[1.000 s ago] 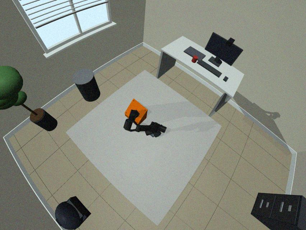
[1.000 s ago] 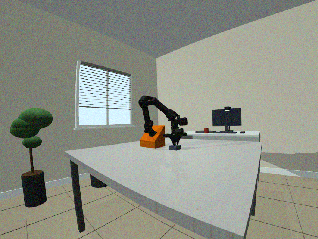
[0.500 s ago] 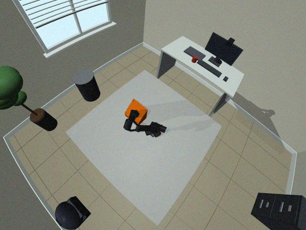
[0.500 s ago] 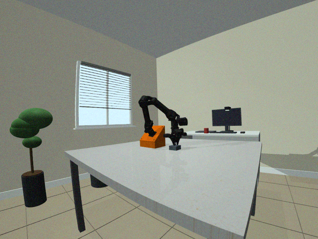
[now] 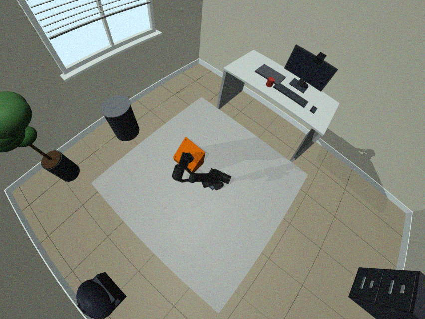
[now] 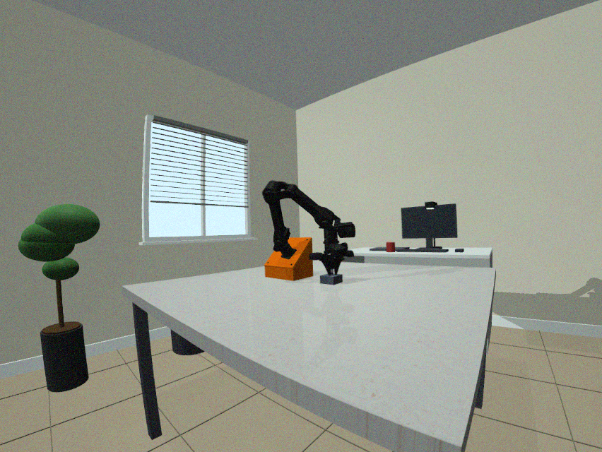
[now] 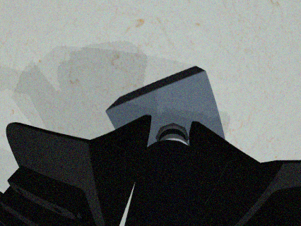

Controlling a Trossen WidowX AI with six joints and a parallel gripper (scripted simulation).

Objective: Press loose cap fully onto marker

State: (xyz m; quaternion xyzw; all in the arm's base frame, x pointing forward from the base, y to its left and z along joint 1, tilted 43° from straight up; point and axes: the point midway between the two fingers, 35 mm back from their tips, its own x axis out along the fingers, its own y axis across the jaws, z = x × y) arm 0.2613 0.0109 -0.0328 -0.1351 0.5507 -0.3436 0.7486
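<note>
Right now the holder block is 10 mm behind my gripper tip and 20 mm below it. Round my gripper tip: black marker cap (10 mm behind, 50 mm above).
</note>
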